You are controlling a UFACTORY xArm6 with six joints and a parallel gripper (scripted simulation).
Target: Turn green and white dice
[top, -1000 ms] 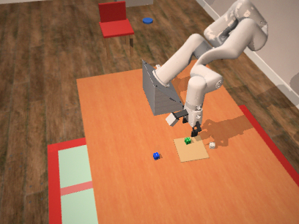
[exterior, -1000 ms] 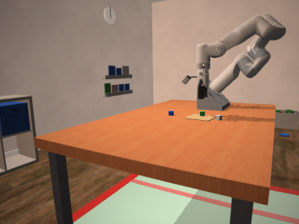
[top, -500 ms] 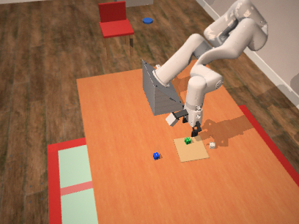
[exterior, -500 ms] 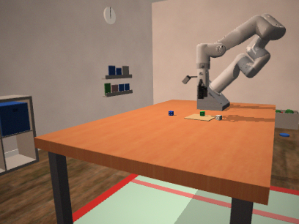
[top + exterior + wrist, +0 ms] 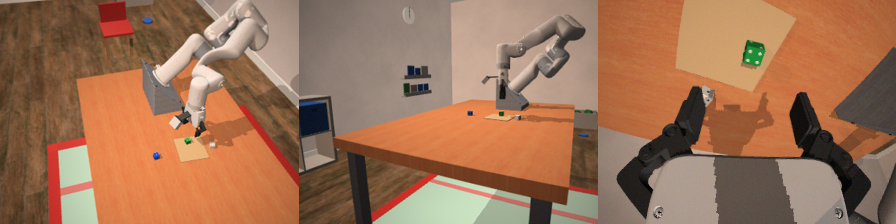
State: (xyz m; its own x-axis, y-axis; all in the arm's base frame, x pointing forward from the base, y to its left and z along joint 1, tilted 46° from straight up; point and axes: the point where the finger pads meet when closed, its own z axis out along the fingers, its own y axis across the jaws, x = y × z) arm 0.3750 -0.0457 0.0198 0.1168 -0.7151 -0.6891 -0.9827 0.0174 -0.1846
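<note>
Right now my hand is 10 cm above the white die, 9 cm to the right of it and 6 cm short of it. The rest, counted from my hand: tan mat (11 cm below, 3 cm ahead, 1 cm to the right); then green die (10 cm below, 1 cm to the right, 1 cm behind); then blue die (19 cm to the right, 10 cm below, 1 cm ahead).
</note>
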